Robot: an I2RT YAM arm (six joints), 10 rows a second.
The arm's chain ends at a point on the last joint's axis. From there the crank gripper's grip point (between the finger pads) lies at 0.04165 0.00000 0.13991 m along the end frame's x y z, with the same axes.
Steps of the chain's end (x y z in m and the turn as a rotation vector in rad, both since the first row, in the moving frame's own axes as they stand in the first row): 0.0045 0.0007 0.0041 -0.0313 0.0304 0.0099; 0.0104 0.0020 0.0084 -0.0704 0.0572 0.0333; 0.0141 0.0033 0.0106 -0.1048 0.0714 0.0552; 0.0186 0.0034 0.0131 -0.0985 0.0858 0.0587; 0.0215 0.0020 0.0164 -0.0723 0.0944 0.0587; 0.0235 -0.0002 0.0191 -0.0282 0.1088 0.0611
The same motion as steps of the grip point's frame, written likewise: 0.0087 0.0055 0.0027 -0.0313 0.0304 0.0099; 0.0181 0.0133 0.0054 -0.0704 0.0572 0.0333; 0.0235 0.0203 0.0064 -0.1048 0.0714 0.0552; 0.0299 0.0197 0.0082 -0.0985 0.0858 0.0587; 0.0341 0.0148 0.0114 -0.0723 0.0944 0.0587; 0.0382 0.0067 0.0137 -0.0282 0.1088 0.0611
